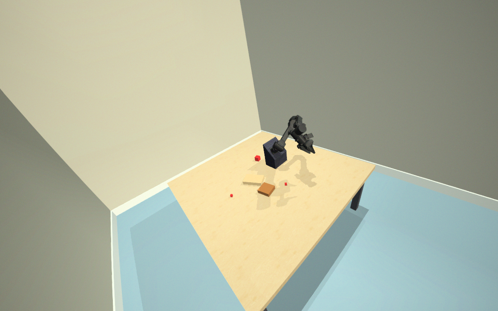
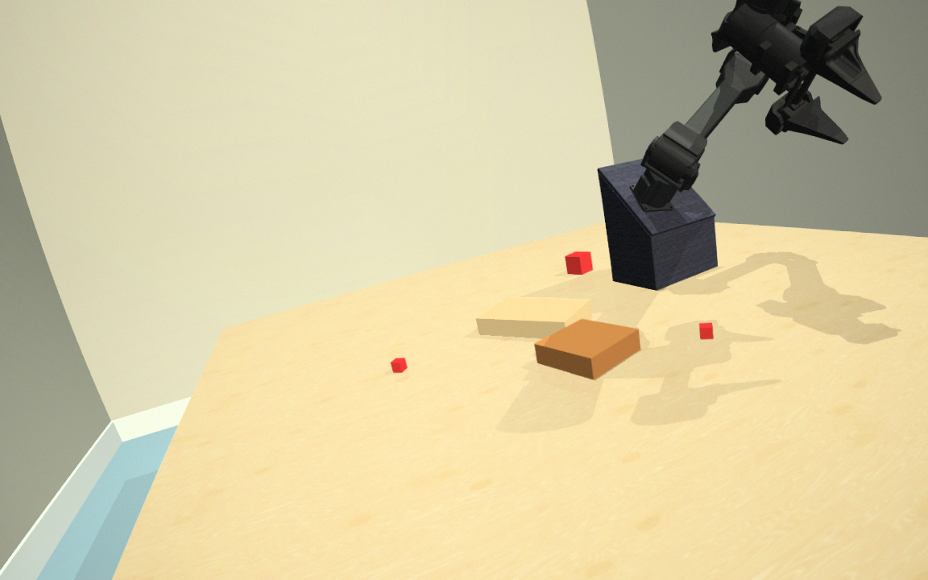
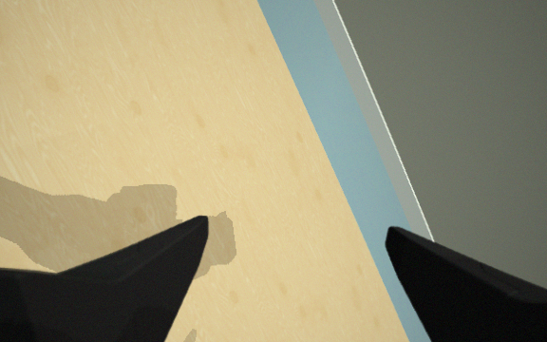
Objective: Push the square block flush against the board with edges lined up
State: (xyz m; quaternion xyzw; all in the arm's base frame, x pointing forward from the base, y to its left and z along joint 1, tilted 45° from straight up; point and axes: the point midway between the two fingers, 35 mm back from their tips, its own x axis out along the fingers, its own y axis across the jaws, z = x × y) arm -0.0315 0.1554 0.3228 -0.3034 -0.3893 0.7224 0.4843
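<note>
Now: gripper tip 33 cm short of the orange-brown square block, 23 cm above it and 15 cm to the left of it. From my gripper tip the other things lie so: pale board (34 cm ahead, 31 cm to the right, 23 cm below).
</note>
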